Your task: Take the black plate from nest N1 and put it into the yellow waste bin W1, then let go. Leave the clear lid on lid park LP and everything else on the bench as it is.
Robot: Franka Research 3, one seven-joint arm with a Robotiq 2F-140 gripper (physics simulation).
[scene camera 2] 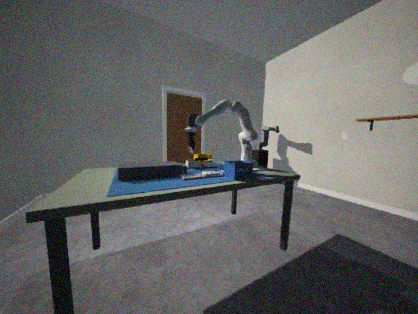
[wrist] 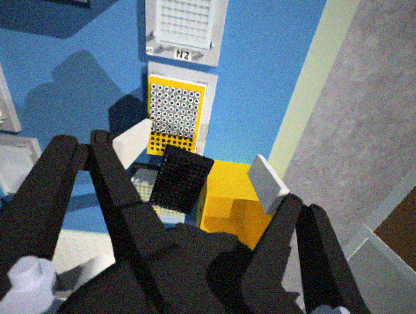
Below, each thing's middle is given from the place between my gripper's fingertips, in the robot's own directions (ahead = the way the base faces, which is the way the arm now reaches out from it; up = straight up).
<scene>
I see the black plate [wrist: 181,176] 110 mm behind my hand, 70 mm below it and 20 mm to the left of it. Round my hand: long black box [scene camera 2: 152,169]: 380 mm ahead, 270 mm to the left, 110 mm below.
</scene>
